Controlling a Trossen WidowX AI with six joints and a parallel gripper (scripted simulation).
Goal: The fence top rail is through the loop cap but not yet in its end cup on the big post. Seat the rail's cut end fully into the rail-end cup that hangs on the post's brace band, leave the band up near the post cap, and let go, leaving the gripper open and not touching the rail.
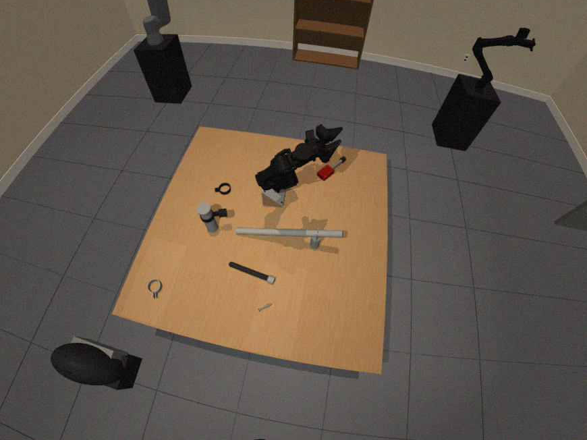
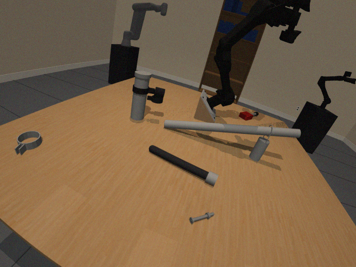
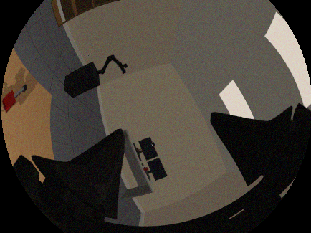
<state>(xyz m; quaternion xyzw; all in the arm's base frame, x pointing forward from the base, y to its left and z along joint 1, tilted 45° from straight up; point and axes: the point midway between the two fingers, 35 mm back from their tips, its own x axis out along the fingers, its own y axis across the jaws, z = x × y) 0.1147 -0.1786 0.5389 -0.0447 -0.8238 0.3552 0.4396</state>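
The black rail-end cup is 170 mm ahead of my gripper tip, 510 mm to the right of it and 460 mm below it. Round my gripper tip: short grey post 200 mm ahead, 30 mm to the right, 490 mm below; then bolt 560 mm ahead, 230 mm to the right, 580 mm below; then red-headed tool 330 mm behind, 40 mm to the left, 580 mm below.
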